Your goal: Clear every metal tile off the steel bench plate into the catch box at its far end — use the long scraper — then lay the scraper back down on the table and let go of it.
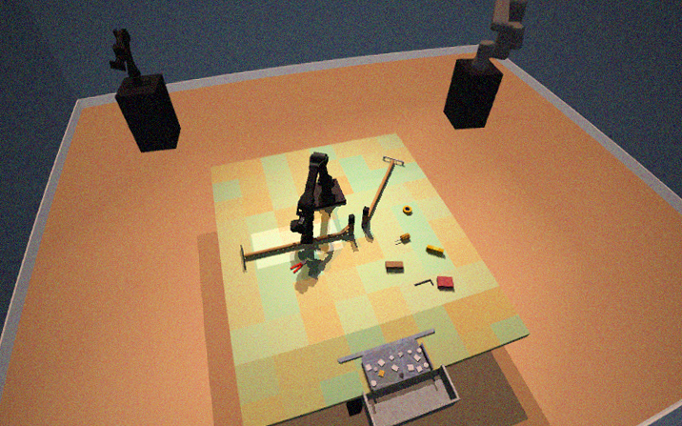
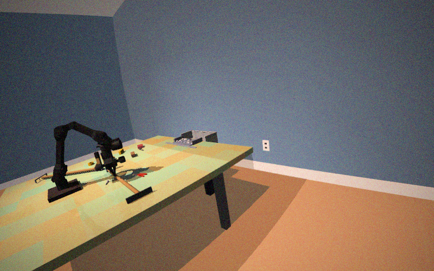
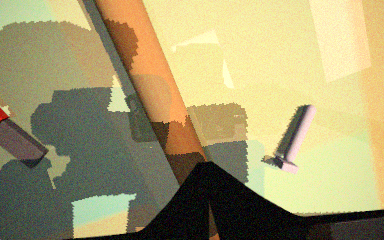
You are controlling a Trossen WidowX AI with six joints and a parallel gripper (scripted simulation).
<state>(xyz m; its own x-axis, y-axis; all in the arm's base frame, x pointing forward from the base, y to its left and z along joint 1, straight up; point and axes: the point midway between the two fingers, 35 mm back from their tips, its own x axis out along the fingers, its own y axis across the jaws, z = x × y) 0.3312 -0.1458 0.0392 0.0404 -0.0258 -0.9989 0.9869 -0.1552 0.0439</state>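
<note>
Right now the long scraper is 2 cm ahead of my gripper tip, 5 cm to the right of it and 3 cm above it. From my gripper tip the other things lie so: yellow ring (13 cm behind, 58 cm to the left, 2 cm below); orange screwdriver (6 cm ahead, 50 cm to the left, 1 cm below); brown block (22 cm ahead, 41 cm to the left, 1 cm below).
</note>
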